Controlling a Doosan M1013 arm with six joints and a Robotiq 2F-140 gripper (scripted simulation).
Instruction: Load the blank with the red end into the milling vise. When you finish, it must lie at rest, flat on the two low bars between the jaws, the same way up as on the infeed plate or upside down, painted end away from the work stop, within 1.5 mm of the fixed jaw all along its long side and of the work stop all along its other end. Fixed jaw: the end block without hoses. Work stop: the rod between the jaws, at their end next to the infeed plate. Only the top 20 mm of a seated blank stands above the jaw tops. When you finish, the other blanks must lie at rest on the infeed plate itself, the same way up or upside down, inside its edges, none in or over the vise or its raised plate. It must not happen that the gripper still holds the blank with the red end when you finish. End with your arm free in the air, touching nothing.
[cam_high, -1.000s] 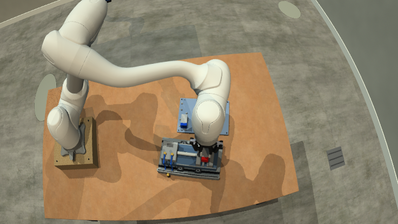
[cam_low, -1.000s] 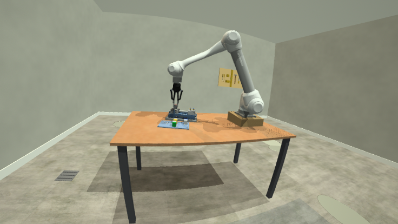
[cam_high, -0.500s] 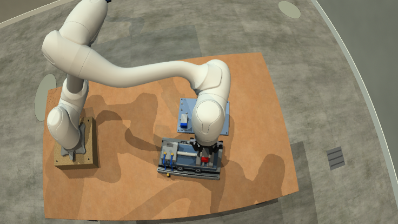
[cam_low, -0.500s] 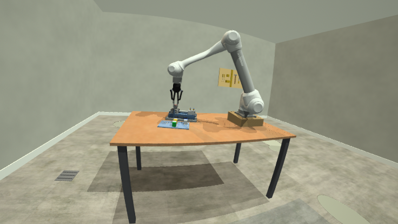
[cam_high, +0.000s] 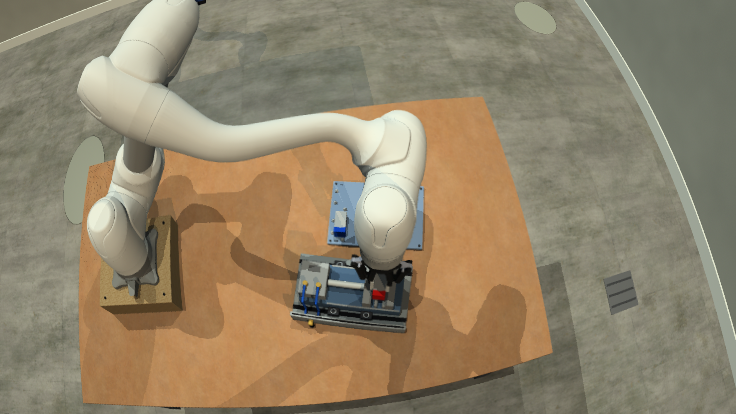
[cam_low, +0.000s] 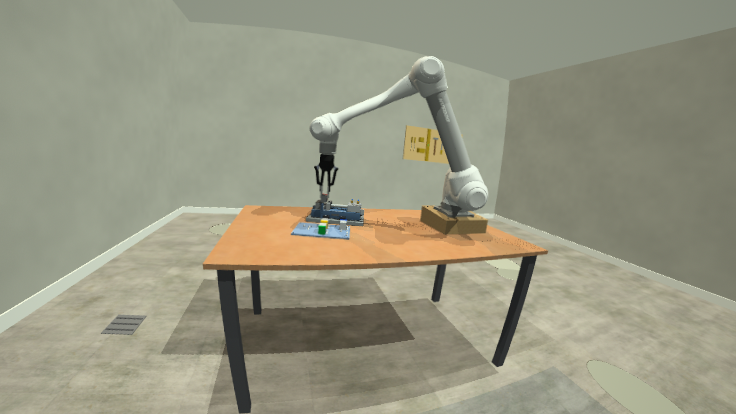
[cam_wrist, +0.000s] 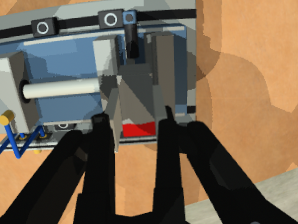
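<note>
Now: hand 30 mm above the red-ended blank. The rest, counted from my hand: fixed jaw 30 mm ahead, 70 mm below; then work stop rod 10 mm ahead, 50 mm to the left, 60 mm below; then moving jaw 30 mm behind, 10 mm to the left, 70 mm below.
</note>
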